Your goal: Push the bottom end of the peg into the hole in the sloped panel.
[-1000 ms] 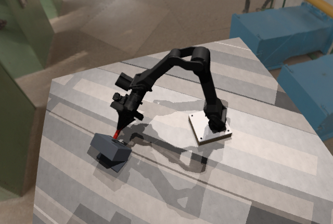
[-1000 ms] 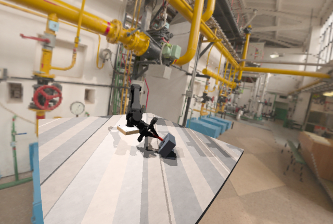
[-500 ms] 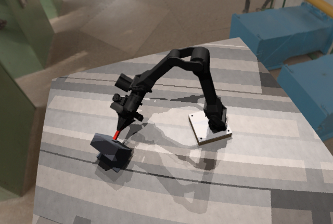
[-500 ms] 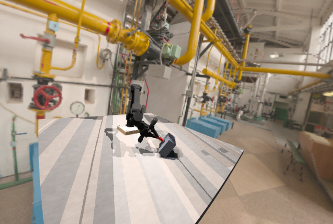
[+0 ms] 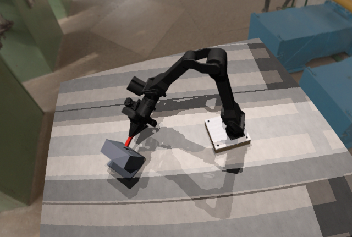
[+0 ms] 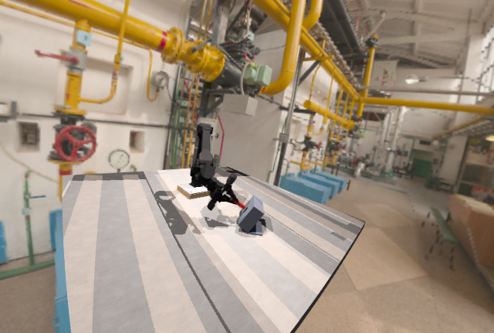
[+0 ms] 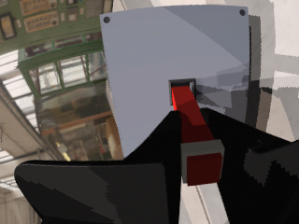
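My gripper tip is 5 cm short of the panel, 5 cm to the right of it and 4 cm above it. From my gripper tip the other things lie so: red peg 1 cm behind, 1 cm to the right, 1 cm above.
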